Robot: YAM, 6 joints.
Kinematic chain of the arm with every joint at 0, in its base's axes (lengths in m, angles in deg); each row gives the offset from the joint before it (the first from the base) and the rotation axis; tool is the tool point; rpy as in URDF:
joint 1: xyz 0 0 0.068 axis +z
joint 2: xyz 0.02 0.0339 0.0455 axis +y
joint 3: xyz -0.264 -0.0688 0 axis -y
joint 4: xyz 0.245 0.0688 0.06 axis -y
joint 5: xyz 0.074 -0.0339 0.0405 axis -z
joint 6: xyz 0.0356 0 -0.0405 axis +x
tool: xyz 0 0 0 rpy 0 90 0
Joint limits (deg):
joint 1: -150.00..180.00
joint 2: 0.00..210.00
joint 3: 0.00..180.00
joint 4: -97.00..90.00
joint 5: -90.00..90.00
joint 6: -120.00..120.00
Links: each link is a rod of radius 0.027 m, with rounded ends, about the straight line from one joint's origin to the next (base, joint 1, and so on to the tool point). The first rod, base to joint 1, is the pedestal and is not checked.
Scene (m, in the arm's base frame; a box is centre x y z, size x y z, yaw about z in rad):
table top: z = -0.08
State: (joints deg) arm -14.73 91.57 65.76 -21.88 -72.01 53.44
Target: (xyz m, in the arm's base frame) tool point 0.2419 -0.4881 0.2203
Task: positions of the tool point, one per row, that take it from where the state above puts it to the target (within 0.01 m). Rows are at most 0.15 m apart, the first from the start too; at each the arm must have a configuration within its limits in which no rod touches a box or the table.
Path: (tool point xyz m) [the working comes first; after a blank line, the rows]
Joints at the target: -66.77 135.78 112.91 -0.70 -56.81 53.44
Straight joint move there: clear.

1: 0.3607 -0.1524 0.2637
2: 0.3593 -0.2672 0.2569
3: 0.3197 -0.3837 0.2421
4: 0.2419 -0.4881 0.2203

